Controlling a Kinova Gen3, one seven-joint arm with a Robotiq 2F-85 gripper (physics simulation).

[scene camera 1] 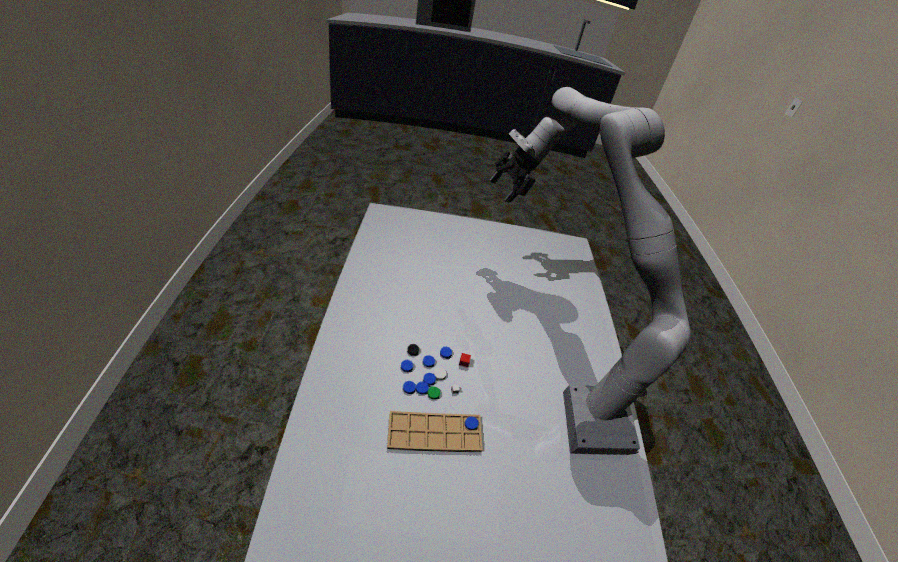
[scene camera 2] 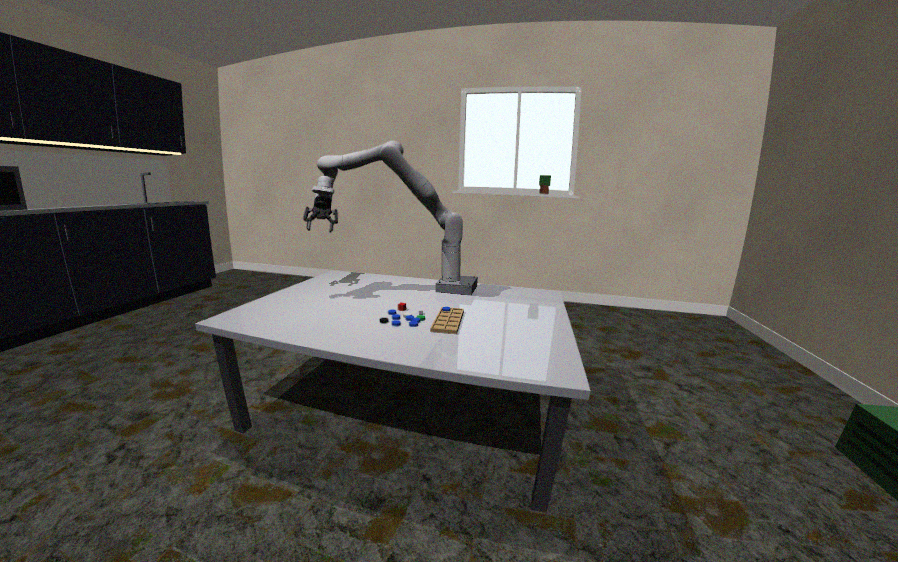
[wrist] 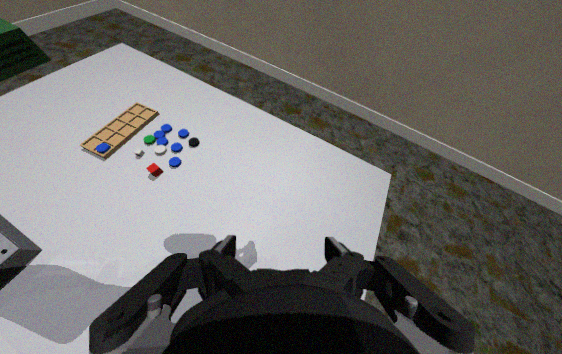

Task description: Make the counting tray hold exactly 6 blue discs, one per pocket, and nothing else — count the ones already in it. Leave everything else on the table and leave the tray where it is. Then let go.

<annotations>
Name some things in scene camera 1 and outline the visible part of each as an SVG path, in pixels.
The gripper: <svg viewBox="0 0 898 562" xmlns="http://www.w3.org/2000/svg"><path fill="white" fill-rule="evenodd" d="M520 146L514 154L506 151L495 162L496 171L490 179L490 182L496 183L502 173L507 172L511 176L514 184L513 190L504 198L505 202L508 203L512 202L517 195L525 196L536 181L529 174L541 163L526 153Z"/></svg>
A wooden counting tray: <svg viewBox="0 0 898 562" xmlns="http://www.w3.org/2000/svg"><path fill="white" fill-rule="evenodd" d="M390 411L387 449L482 452L480 415ZM468 417L472 416L478 420L476 429L468 430L465 427L465 420Z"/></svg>
</annotations>
